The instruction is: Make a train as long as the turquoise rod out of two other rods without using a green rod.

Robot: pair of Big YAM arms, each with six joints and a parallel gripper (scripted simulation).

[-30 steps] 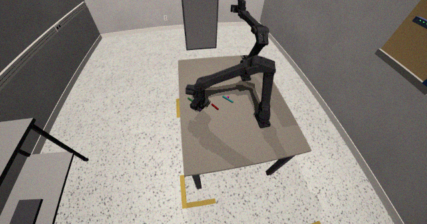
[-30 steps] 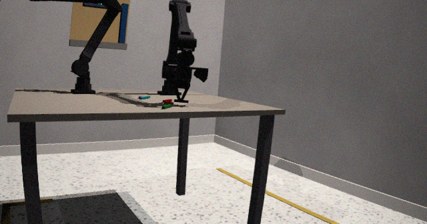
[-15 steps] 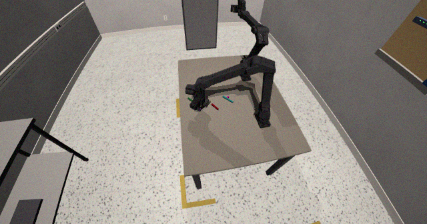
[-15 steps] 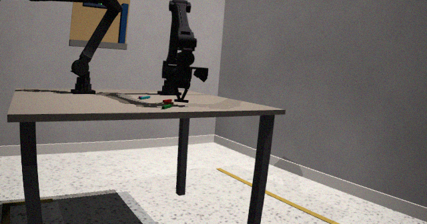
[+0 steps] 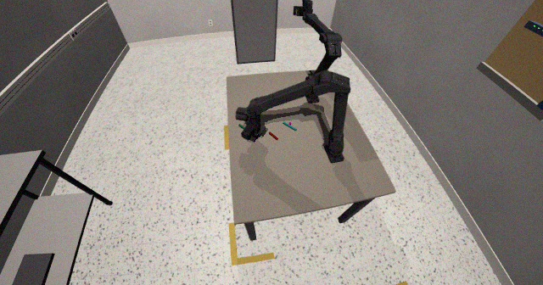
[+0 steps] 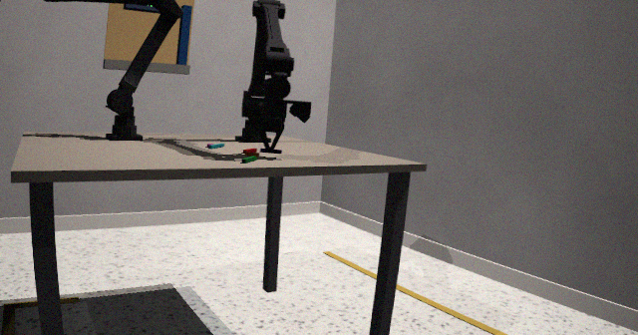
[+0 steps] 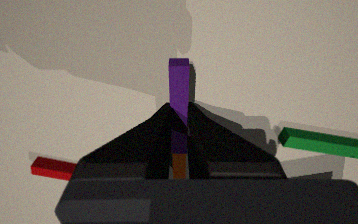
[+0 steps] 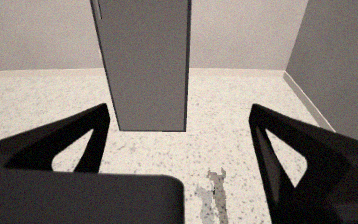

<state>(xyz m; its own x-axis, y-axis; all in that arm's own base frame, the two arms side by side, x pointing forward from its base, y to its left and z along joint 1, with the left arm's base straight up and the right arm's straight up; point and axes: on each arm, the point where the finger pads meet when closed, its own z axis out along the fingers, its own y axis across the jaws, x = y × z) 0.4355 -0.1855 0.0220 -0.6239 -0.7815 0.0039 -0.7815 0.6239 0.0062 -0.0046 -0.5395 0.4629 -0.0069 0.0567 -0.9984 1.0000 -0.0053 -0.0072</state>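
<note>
Right now my left hand is 30 mm past the orange rod, 40 mm to the left of it and 20 mm above it. From my left hand the other things lie so: red rod: 110 mm behind, 10 mm to the right, 20 mm below; then purple rod: right at my left hand; then green rod: 70 mm ahead, 90 mm to the right, 20 mm below.
</note>
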